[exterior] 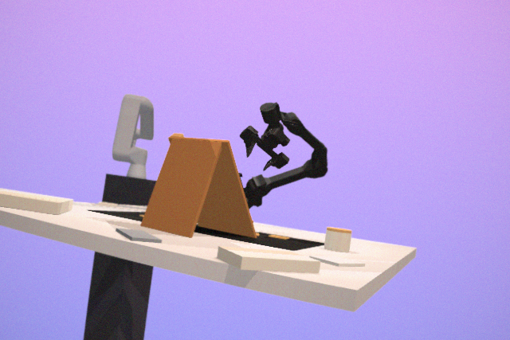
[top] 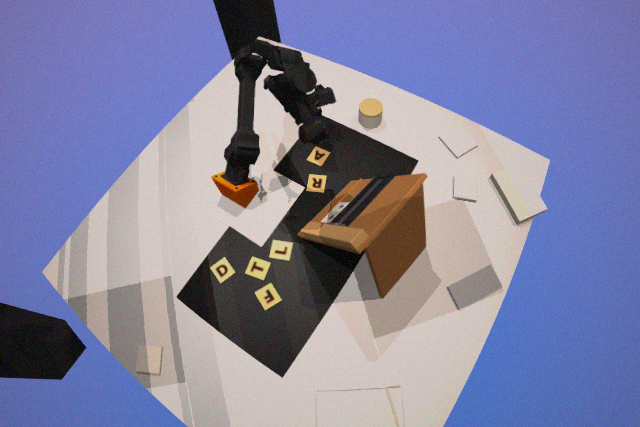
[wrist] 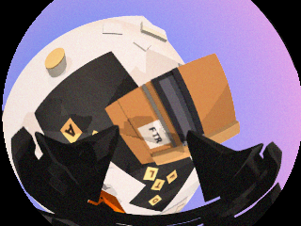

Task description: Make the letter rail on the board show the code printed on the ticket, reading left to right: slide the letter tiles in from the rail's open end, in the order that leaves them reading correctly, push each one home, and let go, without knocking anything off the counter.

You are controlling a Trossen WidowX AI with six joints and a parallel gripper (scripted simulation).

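Now: gripper tip 150 mm above the white ticket, 90 mm to the left of it and 70 mm short of it. The rest, counted from my gripper tip: grey slab: 510 mm ahead, 240 mm below, 40 mm to the right.
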